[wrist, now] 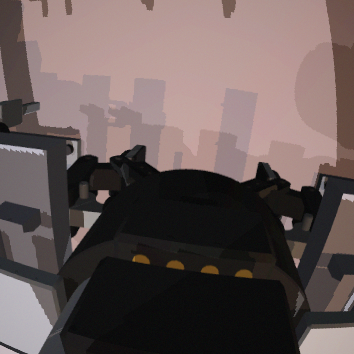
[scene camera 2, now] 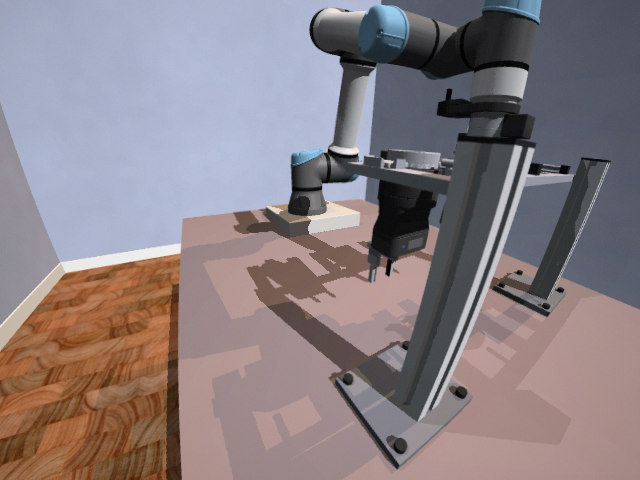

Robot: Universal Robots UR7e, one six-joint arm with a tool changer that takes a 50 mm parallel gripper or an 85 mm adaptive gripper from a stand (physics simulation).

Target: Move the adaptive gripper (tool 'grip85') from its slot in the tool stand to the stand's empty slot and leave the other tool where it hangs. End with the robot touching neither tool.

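Seen in the pictures: arm's base, link origin: (scene camera 2: 307, 210).
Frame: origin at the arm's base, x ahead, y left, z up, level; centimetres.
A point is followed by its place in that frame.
Note:
The adaptive gripper, dark with jointed fingers, is mounted on my wrist. My gripper (wrist: 201, 160) is open, its fingertips wide apart with no object between them in the wrist view. In scene camera 2 the wrist coupling (scene camera 2: 485, 124) {z 30.1, x 59.0, y 12.4 cm} is upright just above the top of the near post, which hides most of the tool. The tool stand (scene camera 2: 465, 258) {z 18.0, x 75.3, y -6.6 cm} has a raised plate, and grey stand parts flank my gripper in the wrist view. The other tool (scene camera 2: 403, 222) {z 17.1, x 64.4, y -4.6 cm}, black with two short fingers, hangs below the plate. Contact between my gripper and its slot is hidden.
The near post's bolted base (scene camera 2: 361, 395) {z -3.4, x 71.2, y -11.1 cm} stands on the table (scene camera 2: 206, 310) {z -4.6, x 47.2, y -32.4 cm}. The stand's far post (scene camera 2: 573, 227) {z 13.6, x 64.9, y 38.3 cm} is at the right. The robot base (scene camera 2: 307, 201) {z 5.3, x 6.1, y -1.6 cm} sits on a pale block (scene camera 2: 338, 222) {z -1.9, x 10.7, y 9.1 cm} at the back. Shadows cross the table in the wrist view.

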